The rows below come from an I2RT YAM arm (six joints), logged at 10 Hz.
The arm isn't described. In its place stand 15 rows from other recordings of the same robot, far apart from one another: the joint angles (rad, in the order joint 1, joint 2, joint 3, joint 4, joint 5, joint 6), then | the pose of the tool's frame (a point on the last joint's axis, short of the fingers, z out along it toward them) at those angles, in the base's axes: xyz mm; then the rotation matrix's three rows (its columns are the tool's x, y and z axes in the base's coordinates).
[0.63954 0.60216 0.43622 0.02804 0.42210 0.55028] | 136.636 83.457 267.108; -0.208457 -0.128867 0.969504; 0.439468 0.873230 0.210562; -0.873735 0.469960 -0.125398
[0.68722 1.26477 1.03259 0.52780 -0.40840 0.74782] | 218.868 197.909 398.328; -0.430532 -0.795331 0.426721; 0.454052 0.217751 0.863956; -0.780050 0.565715 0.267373
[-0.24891 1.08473 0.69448 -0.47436 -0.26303 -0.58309] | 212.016 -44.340 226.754; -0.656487 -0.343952 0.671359; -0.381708 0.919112 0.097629; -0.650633 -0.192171 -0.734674
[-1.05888 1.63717 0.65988 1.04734 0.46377 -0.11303] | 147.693 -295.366 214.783; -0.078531 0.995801 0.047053; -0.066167 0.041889 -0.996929; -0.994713 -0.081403 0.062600
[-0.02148 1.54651 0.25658 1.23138 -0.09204 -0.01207] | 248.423 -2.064 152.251; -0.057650 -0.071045 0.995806; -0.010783 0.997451 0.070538; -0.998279 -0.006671 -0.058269
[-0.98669 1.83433 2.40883 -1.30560 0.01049 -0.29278] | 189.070 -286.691 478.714; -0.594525 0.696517 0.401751; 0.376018 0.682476 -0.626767; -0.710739 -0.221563 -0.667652
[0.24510 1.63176 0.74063 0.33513 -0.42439 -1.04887] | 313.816 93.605 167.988; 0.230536 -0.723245 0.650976; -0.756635 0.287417 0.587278; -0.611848 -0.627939 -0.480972
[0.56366 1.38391 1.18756 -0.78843 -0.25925 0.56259] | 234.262 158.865 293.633; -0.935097 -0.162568 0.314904; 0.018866 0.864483 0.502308; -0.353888 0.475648 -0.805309
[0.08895 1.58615 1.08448 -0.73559 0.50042 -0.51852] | 302.493 9.830 212.824; -0.856356 -0.398236 0.328729; -0.512926 0.729560 -0.452381; -0.059673 -0.556012 -0.829029
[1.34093 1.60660 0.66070 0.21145 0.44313 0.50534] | 83.269 288.858 142.586; -0.524355 -0.632336 0.570266; -0.321335 0.767148 0.555183; -0.788541 0.107866 -0.605449
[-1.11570 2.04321 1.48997 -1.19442 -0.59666 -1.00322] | 177.044 -316.281 169.066; -0.895772 0.057953 0.440720; 0.243623 0.893301 0.377704; -0.371807 0.445707 -0.814313
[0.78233 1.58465 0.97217 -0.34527 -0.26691 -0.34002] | 221.022 232.909 197.109; -0.284229 -0.935986 0.207710; -0.736049 0.351850 0.578302; -0.614366 0.011486 -0.788938
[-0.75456 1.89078 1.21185 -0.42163 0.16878 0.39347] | 273.358 -265.206 159.693; -0.319721 0.923865 0.210363; 0.819336 0.381077 -0.428333; -0.475886 0.035411 -0.878794
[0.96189 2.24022 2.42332 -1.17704 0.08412 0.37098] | 273.285 386.694 332.372; -0.733621 -0.563541 0.379765; -0.420517 0.815460 0.397731; -0.533821 0.132086 -0.835218
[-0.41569 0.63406 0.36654 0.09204 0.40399 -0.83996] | 144.888 -79.252 244.369; -0.646756 0.365277 0.669537; -0.462925 0.509656 -0.725225; -0.606142 -0.778989 -0.160527
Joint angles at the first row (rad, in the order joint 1, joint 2, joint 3, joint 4, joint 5, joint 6):
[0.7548 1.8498 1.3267 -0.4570 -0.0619 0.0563]
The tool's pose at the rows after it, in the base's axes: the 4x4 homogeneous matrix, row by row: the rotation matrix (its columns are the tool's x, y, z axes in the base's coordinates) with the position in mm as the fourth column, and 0 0 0 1 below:
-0.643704, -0.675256, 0.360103, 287.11; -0.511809, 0.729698, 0.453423, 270.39; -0.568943, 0.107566, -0.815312, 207.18; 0, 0, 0, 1
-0.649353, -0.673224, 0.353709, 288.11; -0.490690, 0.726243, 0.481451, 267.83; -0.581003, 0.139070, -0.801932, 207.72; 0, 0, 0, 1
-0.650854, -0.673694, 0.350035, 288.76; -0.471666, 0.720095, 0.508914, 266.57; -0.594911, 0.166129, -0.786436, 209.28; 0, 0, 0, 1
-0.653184, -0.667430, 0.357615, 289.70; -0.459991, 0.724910, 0.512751, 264.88; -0.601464, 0.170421, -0.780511, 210.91; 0, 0, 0, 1
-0.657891, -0.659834, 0.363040, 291.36; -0.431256, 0.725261, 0.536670, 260.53; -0.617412, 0.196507, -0.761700, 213.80; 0, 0, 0, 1
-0.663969, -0.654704, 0.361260, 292.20; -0.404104, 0.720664, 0.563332, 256.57; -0.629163, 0.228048, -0.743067, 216.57; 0, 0, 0, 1
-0.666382, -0.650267, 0.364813, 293.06; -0.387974, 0.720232, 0.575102, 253.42; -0.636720, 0.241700, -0.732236, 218.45; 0, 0, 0, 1
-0.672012, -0.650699, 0.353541, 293.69; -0.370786, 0.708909, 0.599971, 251.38; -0.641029, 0.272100, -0.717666, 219.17; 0, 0, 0, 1
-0.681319, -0.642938, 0.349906, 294.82; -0.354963, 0.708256, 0.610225, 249.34; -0.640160, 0.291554, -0.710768, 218.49; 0, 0, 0, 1
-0.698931, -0.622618, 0.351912, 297.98; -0.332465, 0.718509, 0.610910, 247.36; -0.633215, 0.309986, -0.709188, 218.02; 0, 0, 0, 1
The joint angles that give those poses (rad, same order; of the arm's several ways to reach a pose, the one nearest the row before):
[0.7475 1.8374 1.3103 -0.4316 -0.0879 0.0625]
[0.7382 1.8287 1.2960 -0.4073 -0.1183 0.0747]
[0.7324 1.8207 1.2860 -0.3840 -0.1449 0.0855]
[0.7275 1.8149 1.2828 -0.3768 -0.1456 0.0919]
[0.7143 1.7999 1.2681 -0.3512 -0.1684 0.1069]
[0.7026 1.7849 1.2538 -0.3288 -0.1978 0.1234]
[0.6938 1.7749 1.2449 -0.3161 -0.2104 0.1311]
[0.6858 1.7688 1.2353 -0.2987 -0.2428 0.1433]
[0.6785 1.7669 1.2280 -0.2870 -0.2584 0.1571]
[0.6688 1.7717 1.2314 -0.2849 -0.2641 0.1797]

